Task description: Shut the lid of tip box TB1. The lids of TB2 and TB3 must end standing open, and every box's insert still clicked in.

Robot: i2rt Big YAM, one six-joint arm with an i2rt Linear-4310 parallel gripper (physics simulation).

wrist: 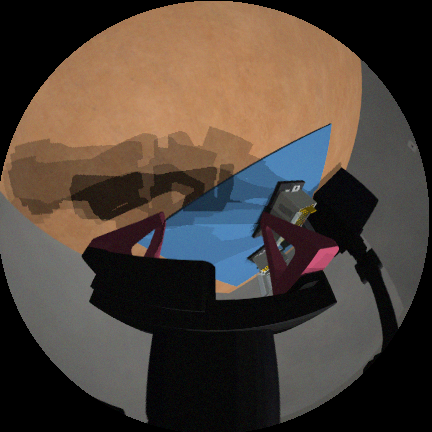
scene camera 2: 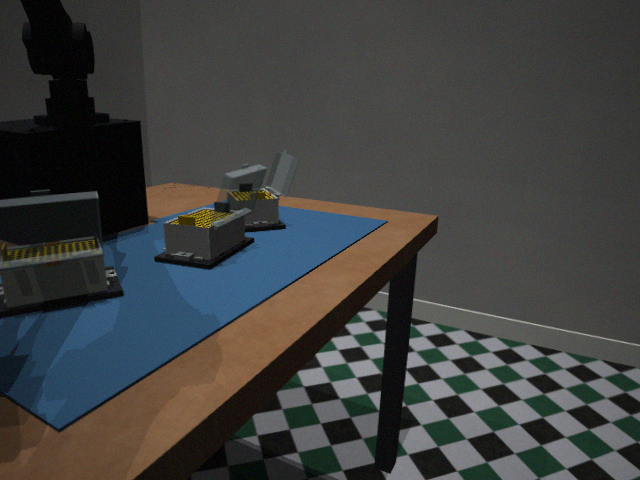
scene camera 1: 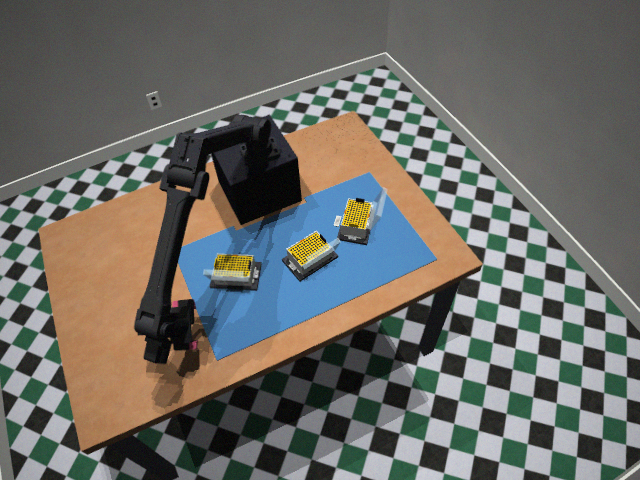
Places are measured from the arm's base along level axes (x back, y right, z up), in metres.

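Pixels of known places: gripper, fingertip midpoint: (wrist: 212,216) (scene camera 1: 195,324); arm's base, link origin: (wrist: 350,239) (scene camera 2: 72,122) (scene camera 1: 260,152).
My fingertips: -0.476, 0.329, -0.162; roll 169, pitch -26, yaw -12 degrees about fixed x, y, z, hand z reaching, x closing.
Note:
Ahead of a thing's pixels: the offset from my fingertips to its top centre, as dx, dy, dz. "spot": to the spot under its first point. Level surfaces: height alone.
Three grey tip boxes with yellow inserts stand on dark bases; no labels are legible, so I cannot tell which is TB1. The left box @[+0.179, -0.155, +0.014] (scene camera 1: 233,264) (scene camera 2: 54,279) (wrist: 291,204) has its clear lid @[spot: +0.088, -0.129, +0.071] (scene camera 2: 51,217) standing up. The middle box @[+0.169, -0.396, +0.014] (scene camera 1: 310,249) (scene camera 2: 188,242) has its clear lid (scene camera 2: 242,179) open. The right box @[+0.251, -0.582, +0.014] (scene camera 1: 356,213) (scene camera 2: 264,210) has its clear lid @[+0.210, -0.650, +0.102] (scene camera 1: 381,203) (scene camera 2: 283,173) open, leaning outward. The inserts look level; whether they are clicked in does not show. My gripper (scene camera 1: 188,324) (wrist: 212,216) is open and empty, above the table left of the mat's front-left corner, apart from the boxes.
The boxes stand on a blue mat @[dz -0.052] (scene camera 1: 330,294) (scene camera 2: 170,310) on the wooden table @[dz -0.055] (scene camera 1: 103,289) (scene camera 2: 268,330). The black arm pedestal (scene camera 1: 268,191) (scene camera 2: 72,170) stands behind the mat. A small white piece @[spot: +0.276, -0.534, -0.050] (scene camera 1: 337,221) shows beside the right box.

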